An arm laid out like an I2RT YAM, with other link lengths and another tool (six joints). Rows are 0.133 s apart.
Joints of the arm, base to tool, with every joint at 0 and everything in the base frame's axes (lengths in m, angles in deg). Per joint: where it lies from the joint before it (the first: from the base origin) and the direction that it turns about. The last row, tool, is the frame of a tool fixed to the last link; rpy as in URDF.
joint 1: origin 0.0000 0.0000 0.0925 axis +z
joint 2: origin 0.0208 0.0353 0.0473 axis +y
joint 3: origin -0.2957 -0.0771 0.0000 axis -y
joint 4: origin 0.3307 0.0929 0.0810 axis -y
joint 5: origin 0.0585 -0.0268 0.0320 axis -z
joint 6: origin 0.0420 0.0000 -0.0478 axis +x
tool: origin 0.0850 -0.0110 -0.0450 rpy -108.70 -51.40 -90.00
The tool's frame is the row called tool.
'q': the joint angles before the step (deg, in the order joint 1, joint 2, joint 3, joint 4, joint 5, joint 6). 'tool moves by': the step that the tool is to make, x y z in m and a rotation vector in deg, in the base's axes. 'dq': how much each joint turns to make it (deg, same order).
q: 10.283 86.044 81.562 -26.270 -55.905 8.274
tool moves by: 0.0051 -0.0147 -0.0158 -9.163 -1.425 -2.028
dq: 0.003 1.406 2.291 -9.486 7.013 -10.528
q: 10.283 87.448 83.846 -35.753 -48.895 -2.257
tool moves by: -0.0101 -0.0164 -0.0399 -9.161 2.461 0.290
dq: 0.092 0.277 -3.048 -7.210 5.893 -8.973
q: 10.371 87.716 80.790 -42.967 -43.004 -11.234
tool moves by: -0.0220 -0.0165 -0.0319 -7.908 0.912 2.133
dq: 0.257 -2.286 -5.377 -4.402 5.025 -7.919
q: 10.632 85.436 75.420 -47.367 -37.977 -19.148
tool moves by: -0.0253 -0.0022 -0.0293 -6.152 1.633 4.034
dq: 2.184 -1.762 -5.184 -2.639 4.038 -5.460
